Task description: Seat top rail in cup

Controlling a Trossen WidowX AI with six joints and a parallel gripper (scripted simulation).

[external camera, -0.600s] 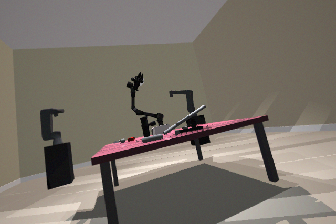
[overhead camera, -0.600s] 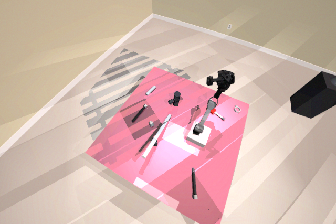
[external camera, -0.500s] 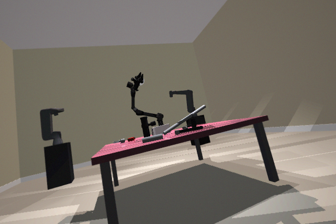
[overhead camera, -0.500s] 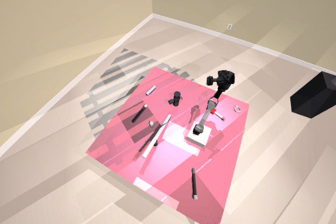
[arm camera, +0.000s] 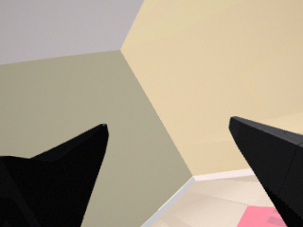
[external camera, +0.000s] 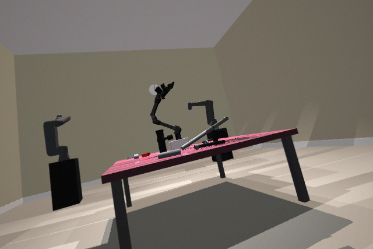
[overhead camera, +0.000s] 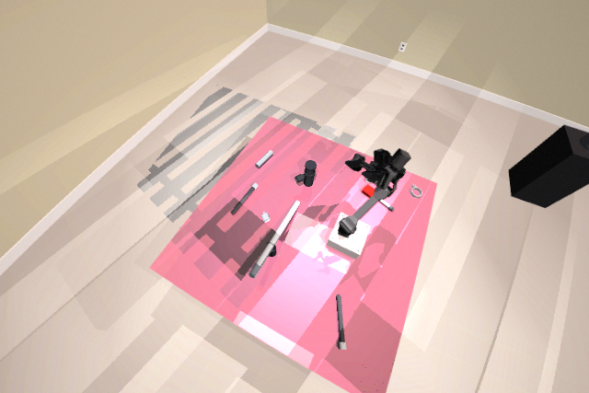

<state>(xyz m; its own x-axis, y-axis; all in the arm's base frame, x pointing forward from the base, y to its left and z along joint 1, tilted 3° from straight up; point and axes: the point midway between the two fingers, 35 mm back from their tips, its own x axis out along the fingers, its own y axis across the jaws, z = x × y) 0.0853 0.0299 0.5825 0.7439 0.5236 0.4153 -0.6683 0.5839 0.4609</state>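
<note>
My gripper tip is 26 cm short of the rail-end cup, 24 cm to the left of it and 57 cm above it. Also, from my gripper tip: short tube (56 cm ahead, 35 cm to the right, 68 cm below); then short dark post (25 cm ahead, 20 cm to the left, 59 cm below).
</note>
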